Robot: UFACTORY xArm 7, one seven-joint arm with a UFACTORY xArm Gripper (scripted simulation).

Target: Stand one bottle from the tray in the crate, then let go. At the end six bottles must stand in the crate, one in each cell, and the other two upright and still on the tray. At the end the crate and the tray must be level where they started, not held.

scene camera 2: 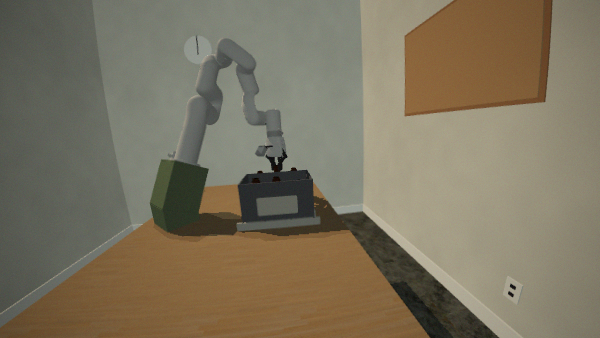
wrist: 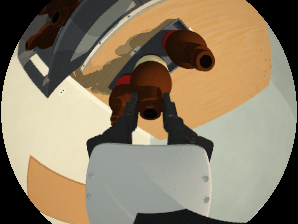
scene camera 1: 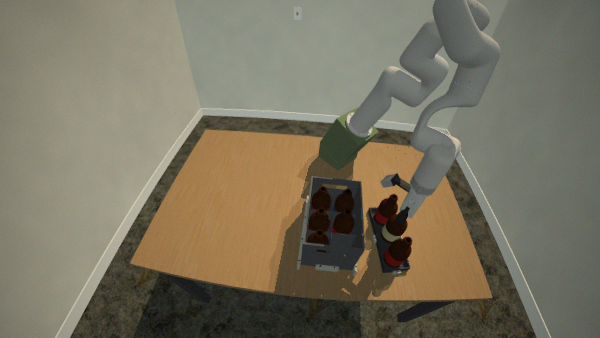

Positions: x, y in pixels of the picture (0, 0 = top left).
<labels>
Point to a grey crate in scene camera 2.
292, 197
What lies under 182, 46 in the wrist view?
A glass bottle.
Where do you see a grey crate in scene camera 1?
At 346, 257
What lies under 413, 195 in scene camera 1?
The gripper.
</labels>
